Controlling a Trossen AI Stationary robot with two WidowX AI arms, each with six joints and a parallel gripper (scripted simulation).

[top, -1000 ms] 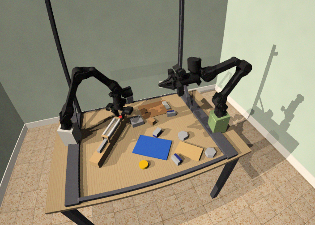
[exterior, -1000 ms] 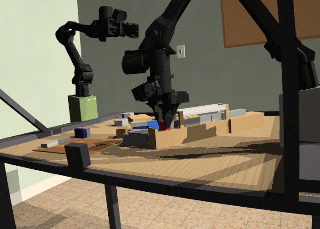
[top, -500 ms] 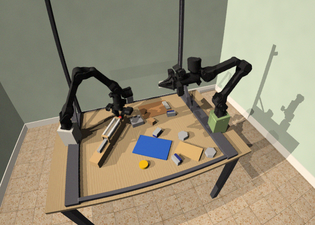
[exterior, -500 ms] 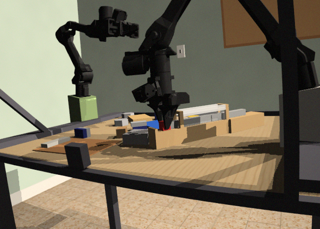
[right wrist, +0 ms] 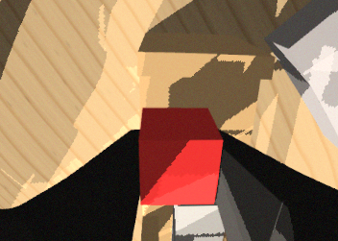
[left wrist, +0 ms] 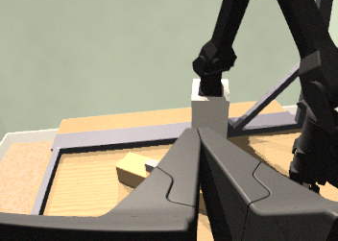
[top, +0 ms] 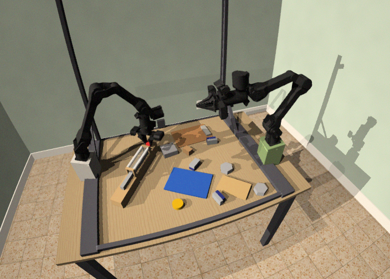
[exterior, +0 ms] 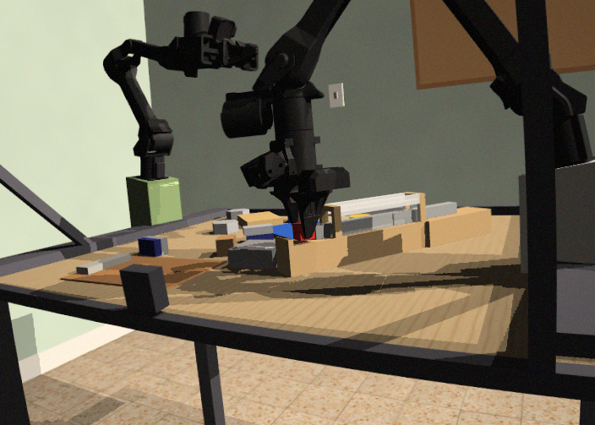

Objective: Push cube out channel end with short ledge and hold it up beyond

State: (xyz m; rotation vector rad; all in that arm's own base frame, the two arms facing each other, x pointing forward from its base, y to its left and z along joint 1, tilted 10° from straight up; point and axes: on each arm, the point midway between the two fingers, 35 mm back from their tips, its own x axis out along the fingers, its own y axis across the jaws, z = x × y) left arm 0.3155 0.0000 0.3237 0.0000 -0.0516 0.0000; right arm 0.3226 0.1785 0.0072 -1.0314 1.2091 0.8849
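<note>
My right hand is 11 cm to the right of the grey block, 7 cm above it and 1 cm short of it. The rest, counted from my right hand: red cube: 3 cm below; then blue mat: 25 cm ahead, 20 cm to the left, 8 cm below; then tan channel: 14 cm ahead, 4 cm to the right, 3 cm below.
</note>
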